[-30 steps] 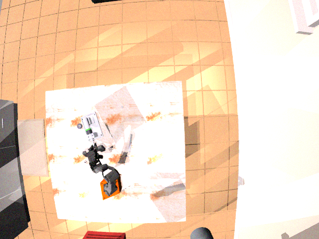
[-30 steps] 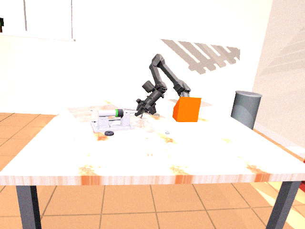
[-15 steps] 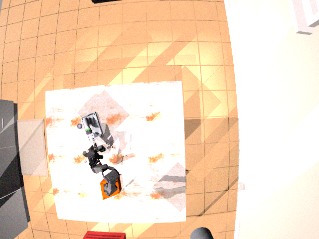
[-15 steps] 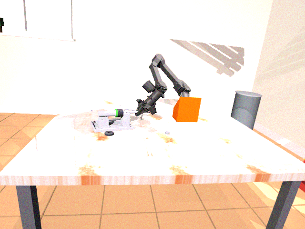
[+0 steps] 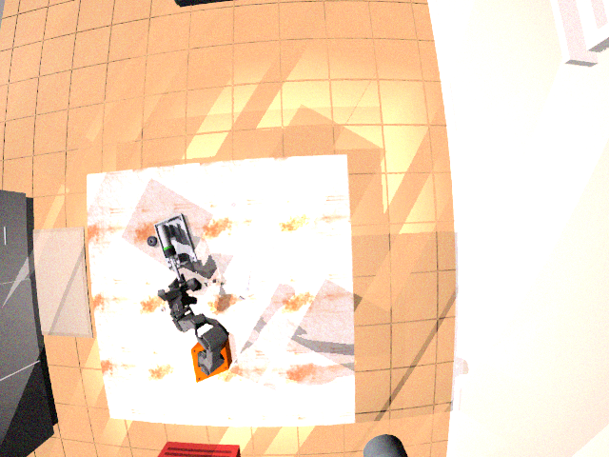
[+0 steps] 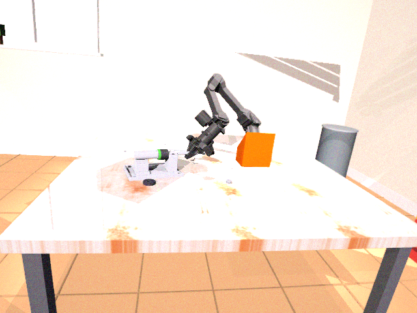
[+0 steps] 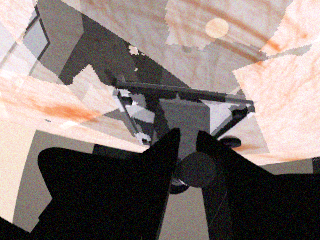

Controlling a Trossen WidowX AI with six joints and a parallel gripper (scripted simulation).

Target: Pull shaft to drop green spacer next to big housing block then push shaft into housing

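My gripper tip is 120 mm short of the green spacer, 40 mm to the right of it and 20 mm below it. The rest, counted from my gripper tip: black ring 170 mm to the left, 140 mm ahead, 50 mm below.
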